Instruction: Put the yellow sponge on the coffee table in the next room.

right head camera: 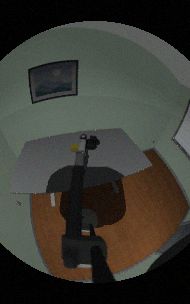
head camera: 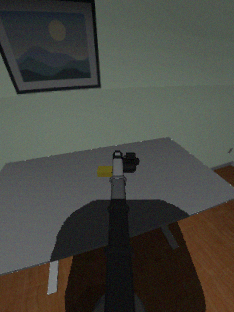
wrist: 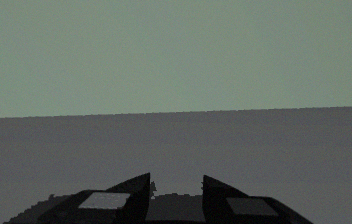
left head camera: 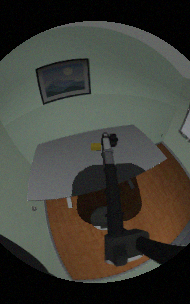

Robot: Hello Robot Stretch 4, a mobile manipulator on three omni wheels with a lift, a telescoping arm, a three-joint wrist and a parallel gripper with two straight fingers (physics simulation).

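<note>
The yellow sponge (head camera: 104, 171) (left head camera: 96, 147) (right head camera: 74, 147) lies on the grey table (head camera: 45, 200) (left head camera: 52, 175) (right head camera: 32, 170) (wrist: 176, 145), in its far half. My gripper (head camera: 131, 162) (left head camera: 114, 140) (right head camera: 93, 143) (wrist: 176, 190) is over the far part of the table, to the right of the sponge, with the end of the arm between them in the head view. In the wrist view its two fingers stand apart with no object between them, so it is open. The sponge does not show in the wrist view. The coffee table does not show in these views.
A framed mountain picture (head camera: 55, 55) (left head camera: 64, 82) (right head camera: 53, 81) hangs on the pale green wall (head camera: 150, 110) behind the table. My extended arm (head camera: 119, 240) (left head camera: 114, 200) (right head camera: 75, 200) crosses the table's near edge. Wooden floor (head camera: 217, 220) (left head camera: 160, 210) (right head camera: 150, 200) shows at the right.
</note>
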